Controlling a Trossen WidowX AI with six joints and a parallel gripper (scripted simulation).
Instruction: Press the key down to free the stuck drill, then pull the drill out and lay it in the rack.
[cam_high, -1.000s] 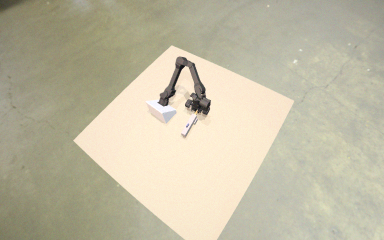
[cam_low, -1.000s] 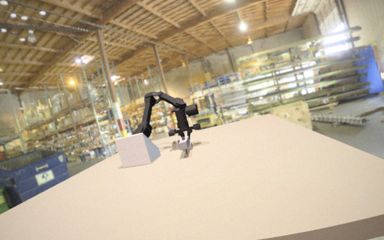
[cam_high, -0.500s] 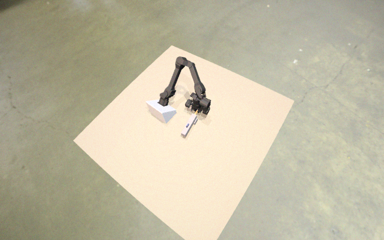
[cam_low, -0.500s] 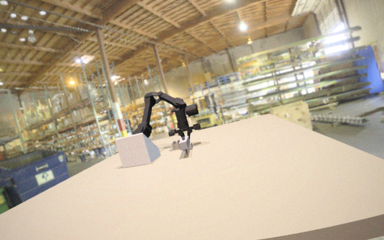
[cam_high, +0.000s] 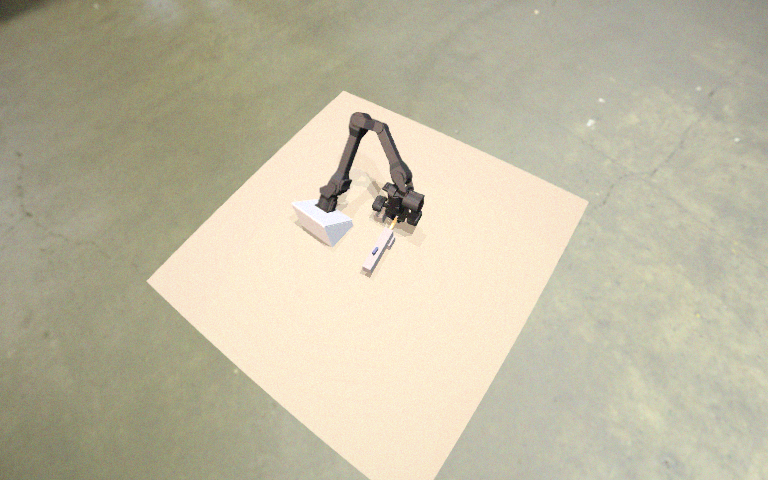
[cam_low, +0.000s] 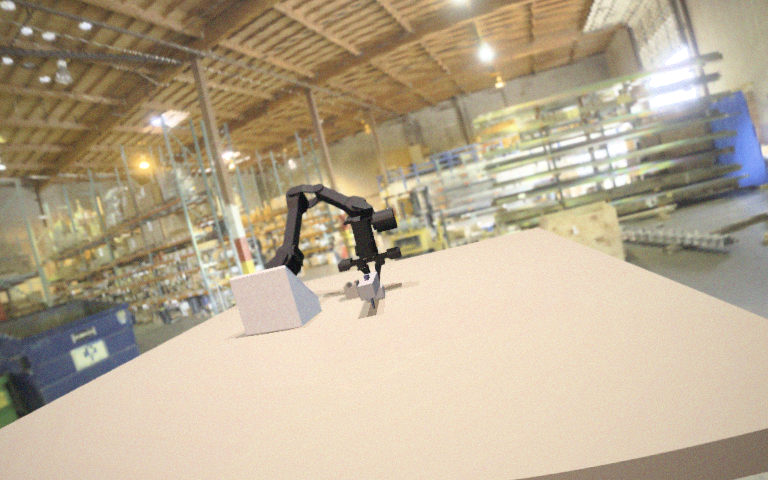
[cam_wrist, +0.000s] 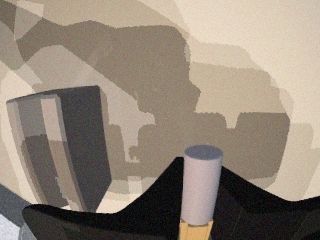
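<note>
Now: gripper tip 1 cm short of the drill, 4 cm to the left of it and 4 cm below it. Also, from my gripper tip: rack 8 cm behind, 1 cm above; blue key 2 cm ahead, 18 cm to the right, 4 cm above; housing block 2 cm ahead, 16 cm to the right, 3 cm above.
</note>
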